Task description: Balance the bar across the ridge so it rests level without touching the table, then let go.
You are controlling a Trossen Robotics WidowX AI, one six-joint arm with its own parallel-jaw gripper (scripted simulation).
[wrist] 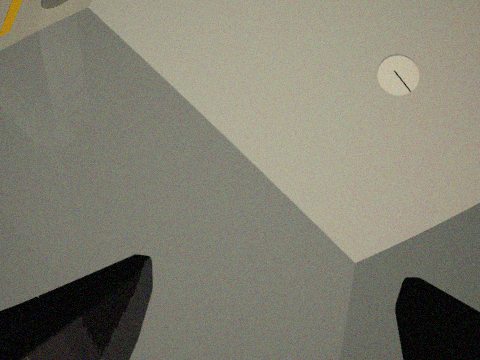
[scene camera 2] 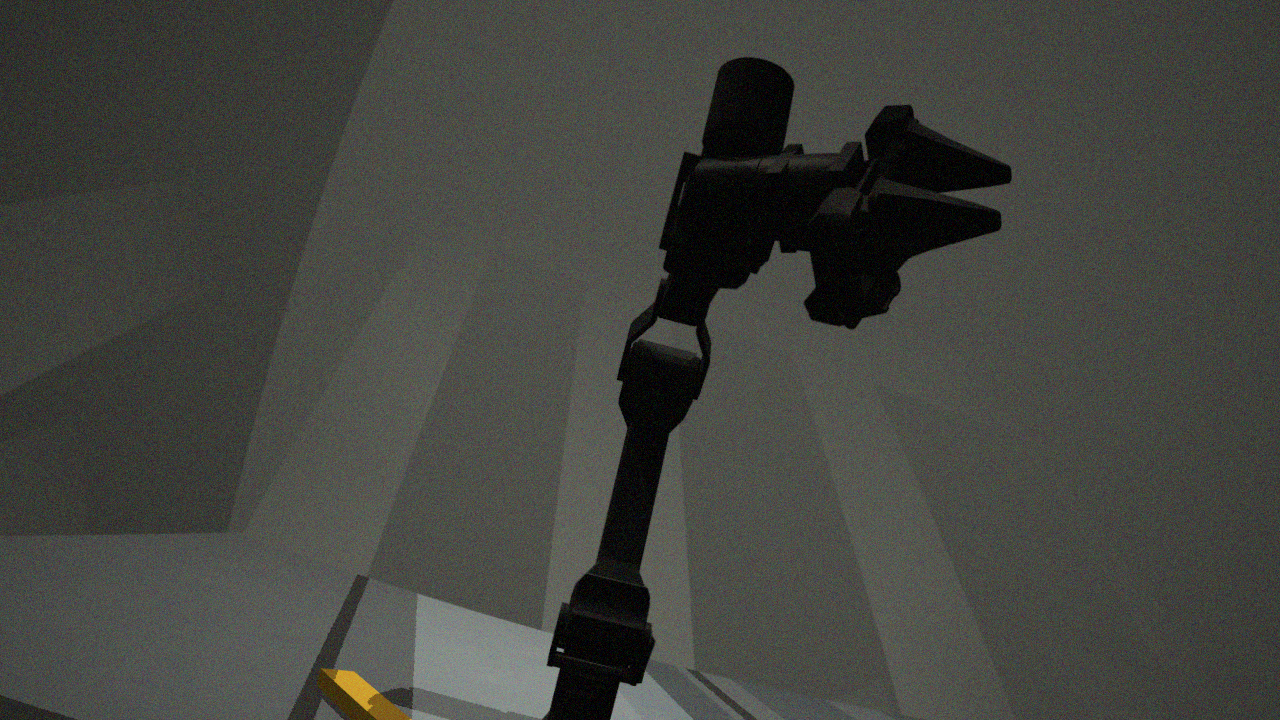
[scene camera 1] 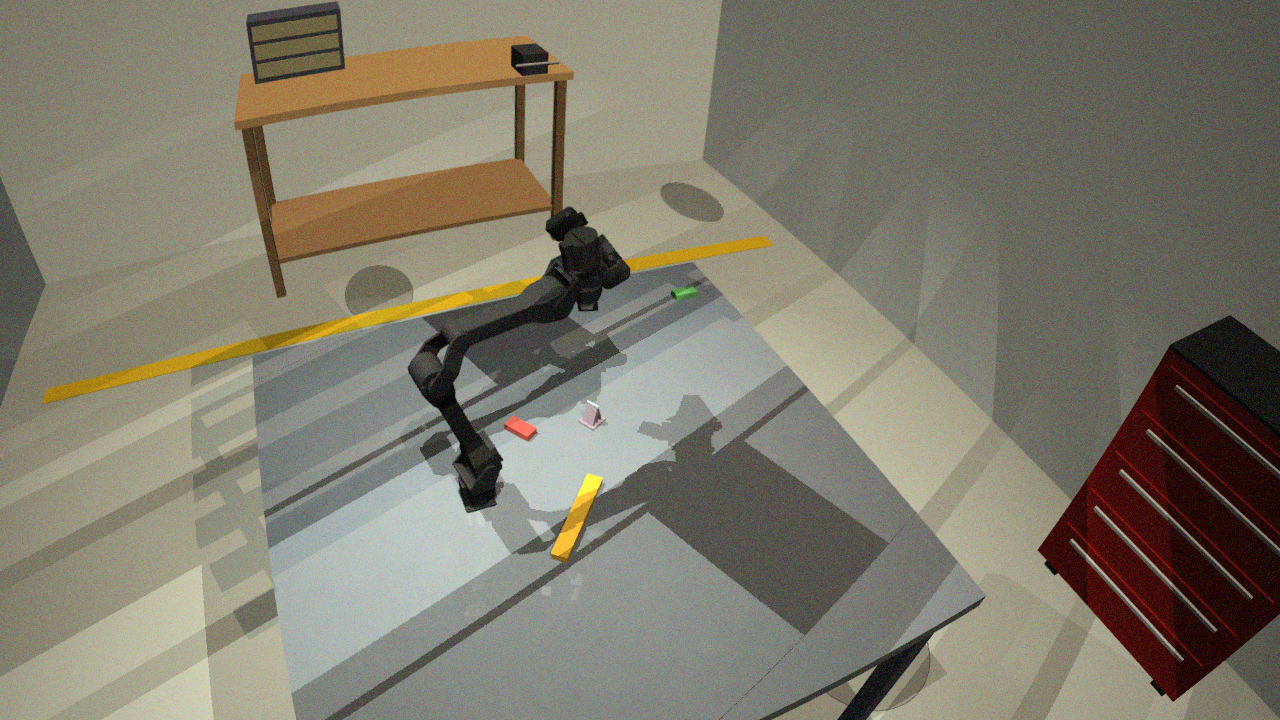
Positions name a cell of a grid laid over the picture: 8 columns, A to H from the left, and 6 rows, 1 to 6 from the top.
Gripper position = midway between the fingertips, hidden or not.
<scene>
My gripper (scene camera 2: G2) is open, holding nothing. Further things: a yellow bar (scene camera 1: D5).
My gripper is seen too in the wrist view (wrist: E5) and in scene camera 1 (scene camera 1: D2). The wrist view does not show the yellow bar: it is out of frame.
</scene>
